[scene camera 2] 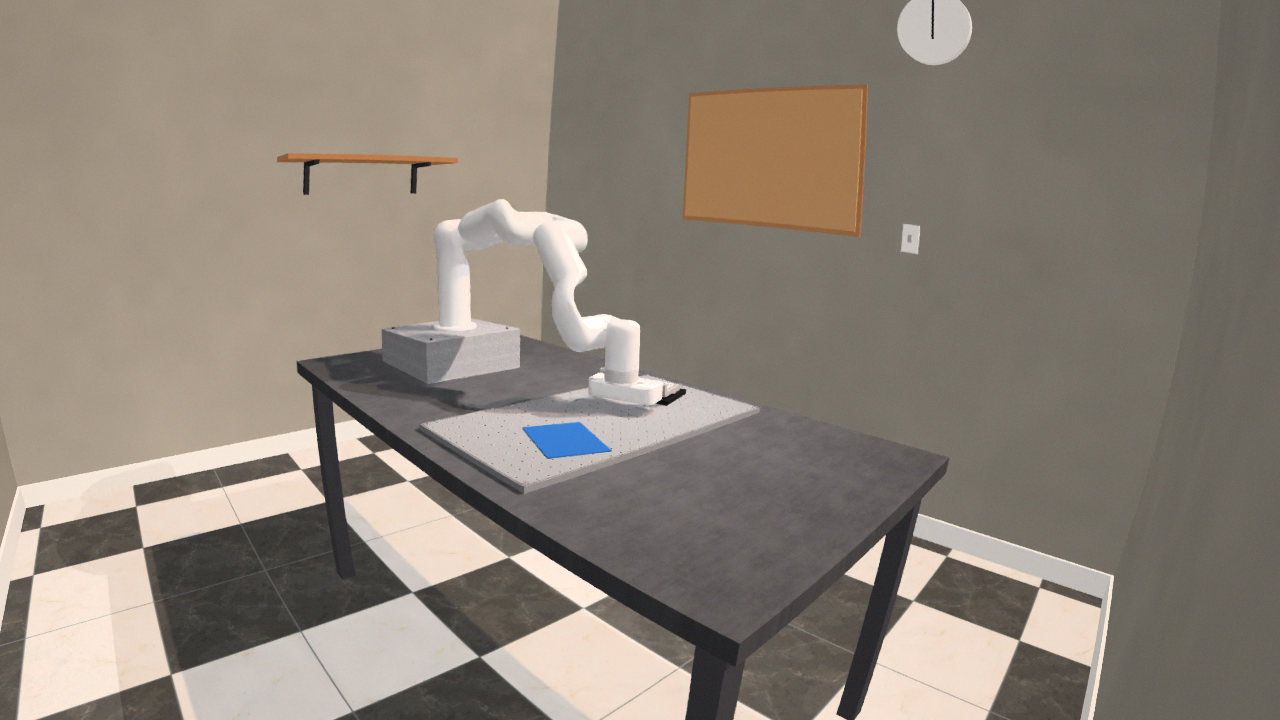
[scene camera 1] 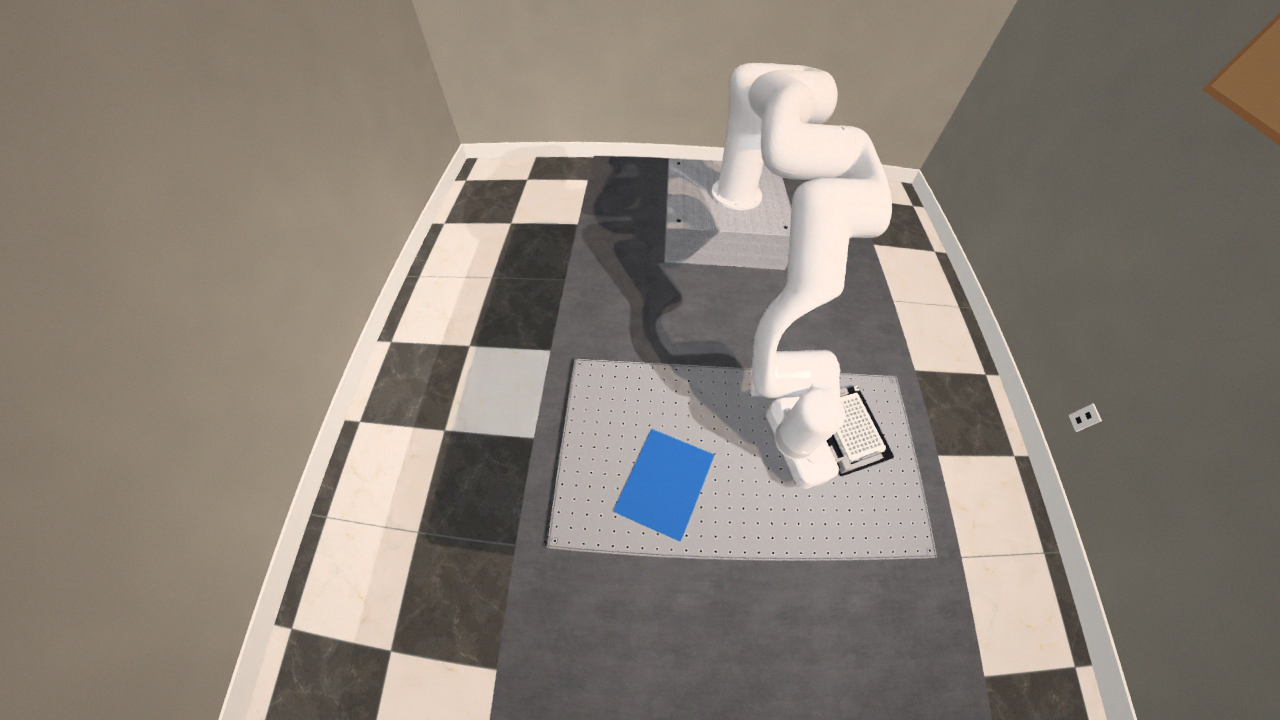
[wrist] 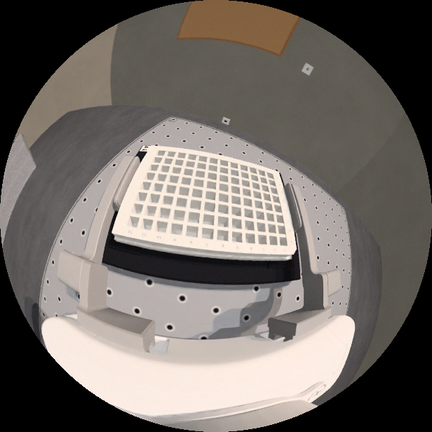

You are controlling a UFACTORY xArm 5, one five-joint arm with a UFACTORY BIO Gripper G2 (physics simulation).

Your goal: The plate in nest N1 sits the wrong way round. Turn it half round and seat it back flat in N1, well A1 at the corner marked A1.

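Note:
The white well plate (scene camera 1: 862,426) (wrist: 207,200) lies over the black nest (scene camera 1: 880,462) (scene camera 2: 671,397) (wrist: 200,272), wells up. Small marks run along its near edge in the wrist view, too small to read surely. A small white label (wrist: 145,148) is at the nest's far left corner in the wrist view. My gripper (scene camera 1: 861,424) (wrist: 210,192) is shut on the plate, one finger pad against each short side. The nest's black base shows in front of the plate. Whether the plate is still fully seated is hidden from these angles.
The nest stands on a perforated grey board (scene camera 1: 760,532) (scene camera 2: 716,407). A blue rectangle (scene camera 1: 664,485) (scene camera 2: 566,440) lies flat on the same board, left of the arm in scene camera 1. The arm's grey base block (scene camera 1: 726,248) (scene camera 2: 474,358) stands at the back of the dark table (scene camera 2: 742,501).

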